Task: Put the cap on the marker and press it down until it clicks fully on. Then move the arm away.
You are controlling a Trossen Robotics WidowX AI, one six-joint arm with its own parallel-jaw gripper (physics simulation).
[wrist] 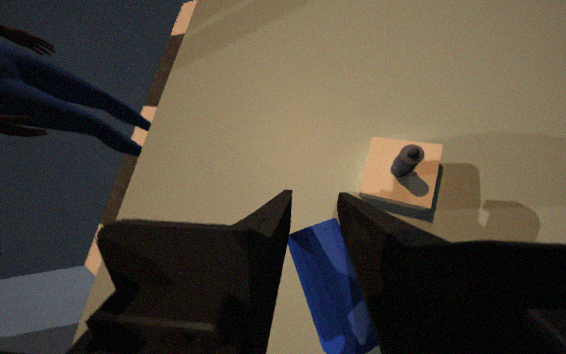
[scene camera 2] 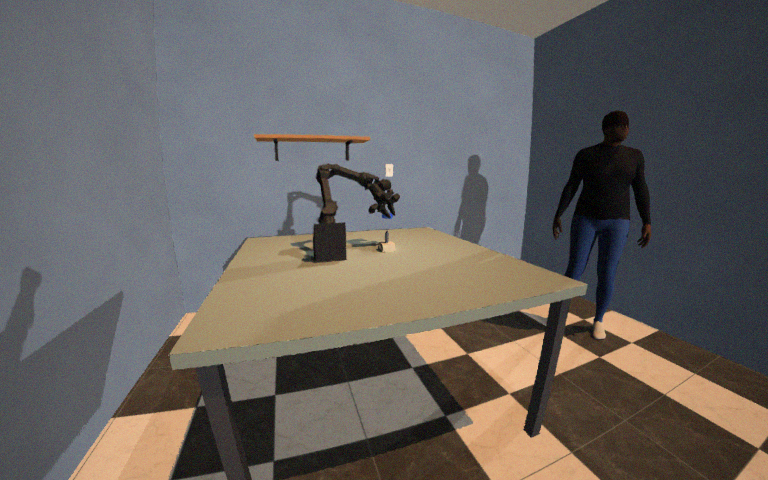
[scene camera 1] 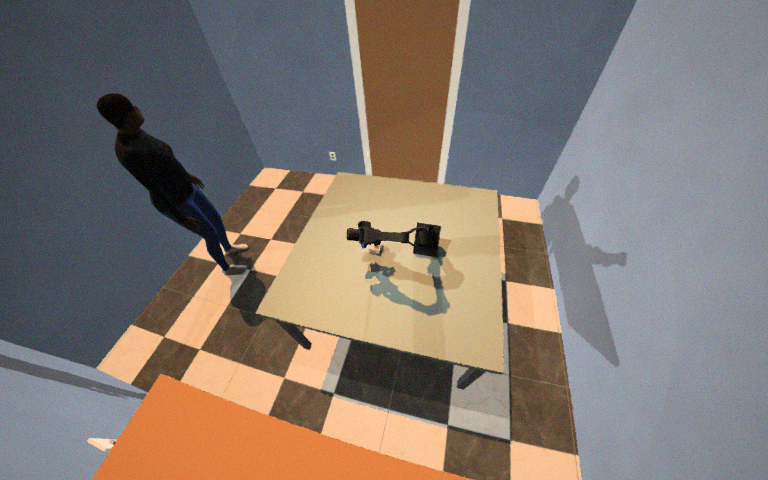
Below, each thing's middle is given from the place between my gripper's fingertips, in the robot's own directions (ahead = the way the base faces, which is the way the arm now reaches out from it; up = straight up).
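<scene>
There is the pale block [wrist: 415, 190], and my hand is 15 cm above it, 5 cm past it and 6 cm to the left of it.
</scene>
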